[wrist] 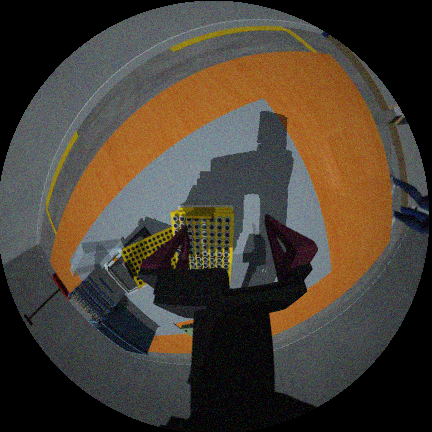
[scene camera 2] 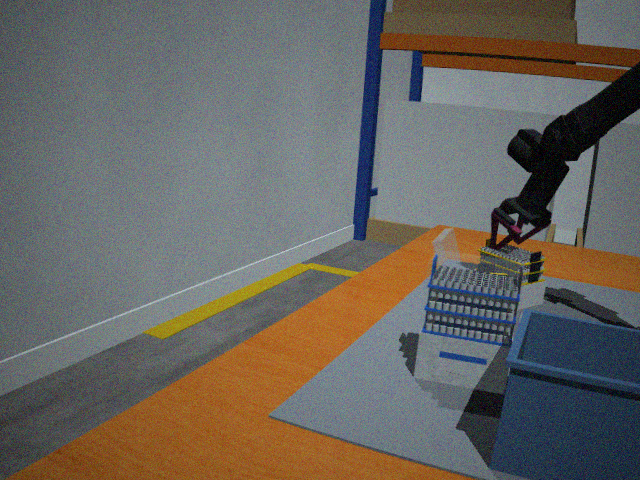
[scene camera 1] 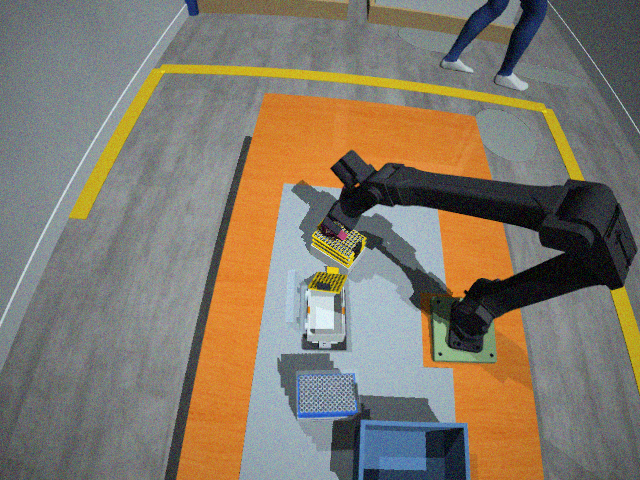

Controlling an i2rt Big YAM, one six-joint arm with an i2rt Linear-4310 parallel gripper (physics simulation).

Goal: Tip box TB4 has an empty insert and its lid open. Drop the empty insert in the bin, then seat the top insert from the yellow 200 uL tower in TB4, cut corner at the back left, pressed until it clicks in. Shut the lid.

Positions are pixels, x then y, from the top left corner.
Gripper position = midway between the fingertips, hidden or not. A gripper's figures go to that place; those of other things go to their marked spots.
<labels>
My gripper [wrist: 225, 223]: 16 cm from the lens. A clear lid [wrist: 94, 255] is 30 cm from the lens.
</labels>
